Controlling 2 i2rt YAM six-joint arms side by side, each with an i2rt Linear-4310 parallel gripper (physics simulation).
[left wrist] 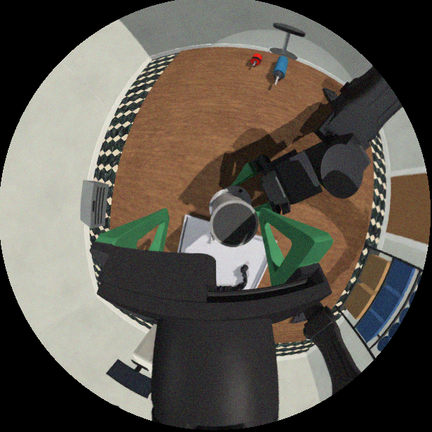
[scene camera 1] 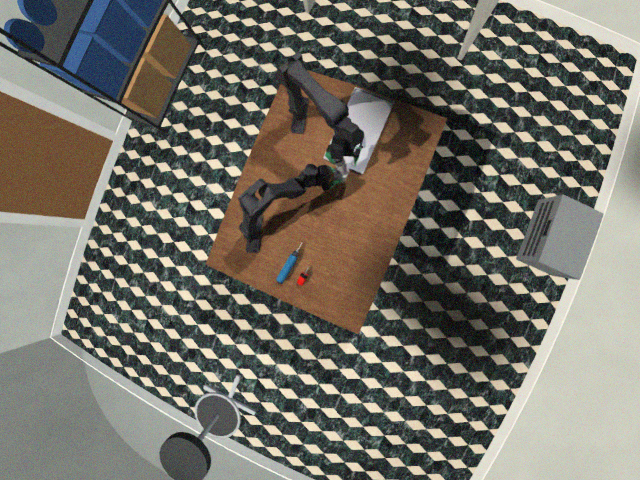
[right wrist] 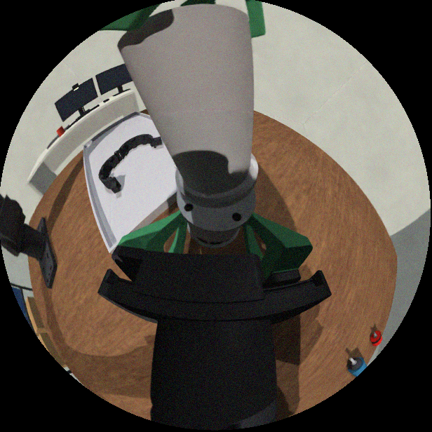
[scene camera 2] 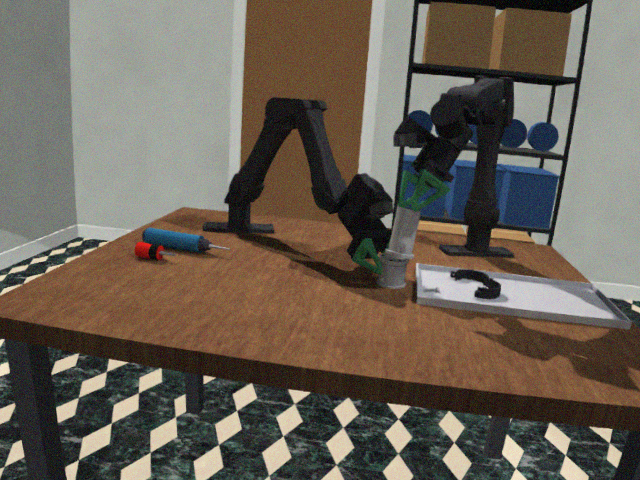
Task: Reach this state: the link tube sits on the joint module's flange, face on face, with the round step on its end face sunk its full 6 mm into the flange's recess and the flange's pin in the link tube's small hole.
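Where they show: left gripper, fingertip midpoint: [scene camera 1: 344,164] [scene camera 2: 406,208]; right gripper, fingertip midpoint: [scene camera 1: 339,175] [scene camera 2: 391,271]; left arm's base, origin of the base link: [scene camera 1: 299,115] [scene camera 2: 476,252]; right arm's base, origin of the base link: [scene camera 1: 254,234] [scene camera 2: 238,229].
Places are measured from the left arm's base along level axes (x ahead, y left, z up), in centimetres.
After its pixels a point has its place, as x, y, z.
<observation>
The joint module [scene camera 2: 392,271] {28.8, -31.5, 3.8} [right wrist: 216,212] stands upright on the table, a grey cylinder with dark side holes. The link tube [scene camera 2: 404,229] {28.8, -30.0, 13.0} [left wrist: 234,223] [right wrist: 200,95] stands on its flange and leans a little to the right in scene camera 2. In the left wrist view a dark part of a round face shows beside its foot, so it looks tilted or off-centre. The step, recess, pin and small hole are hidden. My left gripper [scene camera 2: 412,206] {28.0, -29.9, 17.2} [left wrist: 213,212] is open around the tube's upper end. My right gripper [scene camera 2: 381,267] {25.9, -30.9, 2.7} [right wrist: 214,212] is shut on the joint module.
A light tray [scene camera 1: 379,116] {41.7, 3.6, 0.4} [scene camera 2: 558,297] {33.3, 5.4, 0.4} beside the module holds a black curved clamp [scene camera 2: 488,284] {28.4, -9.3, 1.3} [right wrist: 120,160] and a small screw [scene camera 2: 431,290] {31.4, -23.4, 0.7}. A blue screwdriver [scene camera 1: 287,267] {6.7, -80.1, 4.0} [scene camera 2: 173,240] {8.3, -80.5, 2.6} and a red one [scene camera 1: 302,279] {14.9, -84.9, 3.3} [scene camera 2: 148,251] {16.3, -84.7, 2.1} lie on the table's far side from the tray.
</observation>
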